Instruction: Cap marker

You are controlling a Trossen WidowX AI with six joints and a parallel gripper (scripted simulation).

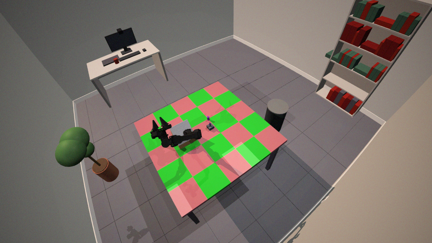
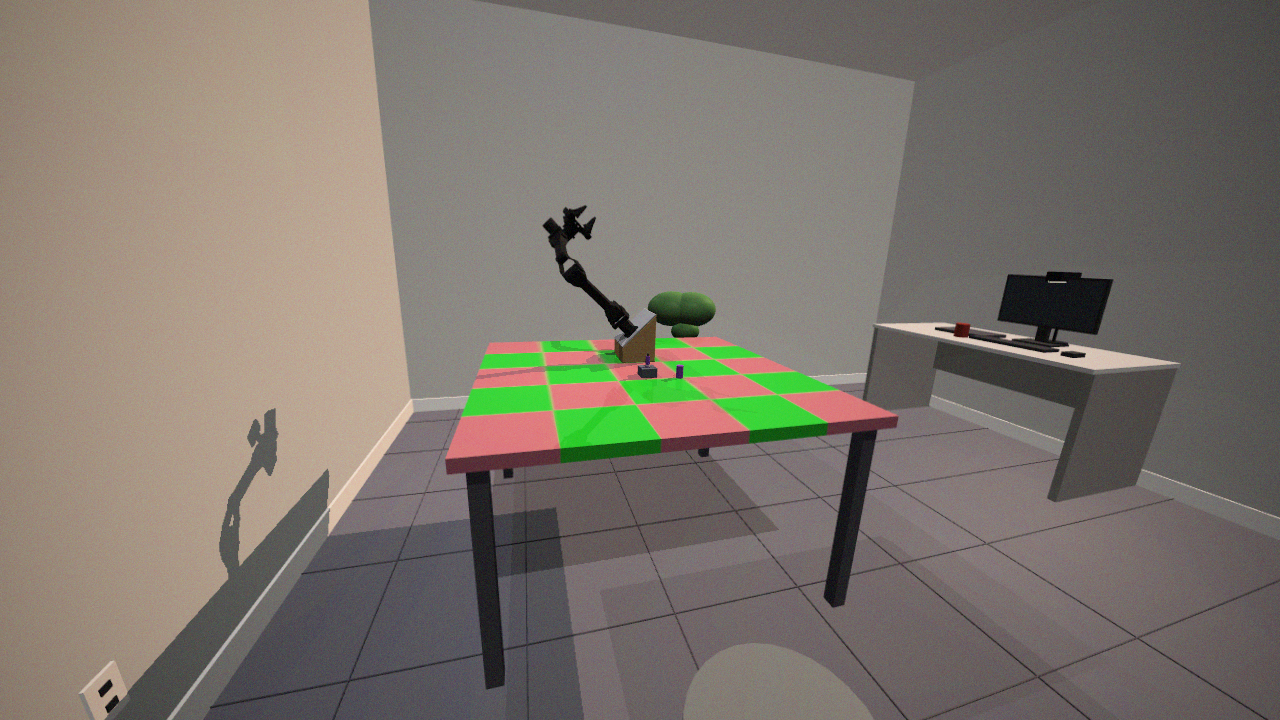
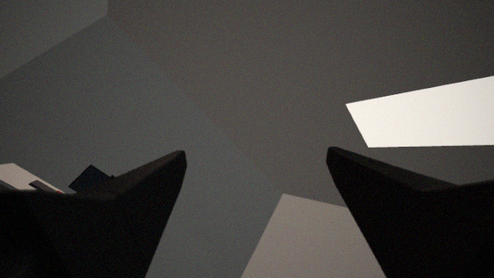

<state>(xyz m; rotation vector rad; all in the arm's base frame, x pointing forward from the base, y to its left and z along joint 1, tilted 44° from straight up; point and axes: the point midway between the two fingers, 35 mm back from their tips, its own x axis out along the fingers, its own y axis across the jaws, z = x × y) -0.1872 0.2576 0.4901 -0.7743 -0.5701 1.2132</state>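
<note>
Now: gripper tip 580 mm short of the purple cap, 210 mm to the right of it and 630 mm above it. From my gripper tip the other things lie so: holder block: 520 mm ahead, 100 mm to the left, 640 mm below.
</note>
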